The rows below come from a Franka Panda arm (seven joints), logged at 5 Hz.
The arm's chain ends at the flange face. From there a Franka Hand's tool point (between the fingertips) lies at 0.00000 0.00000 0.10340 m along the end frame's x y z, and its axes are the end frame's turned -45 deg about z.
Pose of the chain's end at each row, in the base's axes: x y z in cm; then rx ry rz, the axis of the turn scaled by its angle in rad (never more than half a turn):
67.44, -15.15, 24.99, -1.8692, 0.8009, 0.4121
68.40, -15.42, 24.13, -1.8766, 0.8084, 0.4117
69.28, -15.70, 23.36, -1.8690, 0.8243, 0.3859
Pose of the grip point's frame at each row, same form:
68.19, -5.82, 20.60, -2.0101, 0.0243, -0.0871
69.15, -6.13, 19.65, -2.0196, 0.0284, -0.0845
70.30, -6.45, 18.86, -2.0223, 0.0459, -0.1100

